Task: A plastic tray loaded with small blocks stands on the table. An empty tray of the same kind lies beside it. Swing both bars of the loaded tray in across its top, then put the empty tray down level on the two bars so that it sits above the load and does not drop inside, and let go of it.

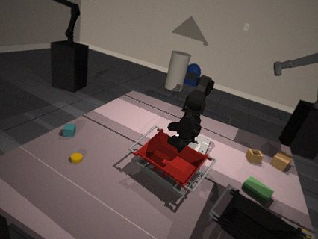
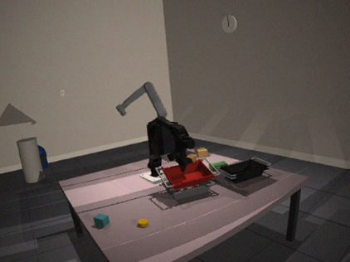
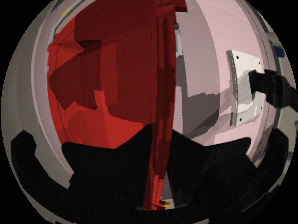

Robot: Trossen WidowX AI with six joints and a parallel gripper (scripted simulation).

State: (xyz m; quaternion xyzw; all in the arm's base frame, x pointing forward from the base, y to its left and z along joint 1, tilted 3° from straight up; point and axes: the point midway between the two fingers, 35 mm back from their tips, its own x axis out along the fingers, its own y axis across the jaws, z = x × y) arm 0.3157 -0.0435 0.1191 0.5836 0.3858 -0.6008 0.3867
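My gripper tip is 70 mm short of the red tray, 30 mm to the left of it and 10 mm below it. Also, from my gripper tip: teal cube 580 mm to the right, 90 mm below, 30 mm behind; green block 410 mm to the left, 100 mm below, 30 mm behind.
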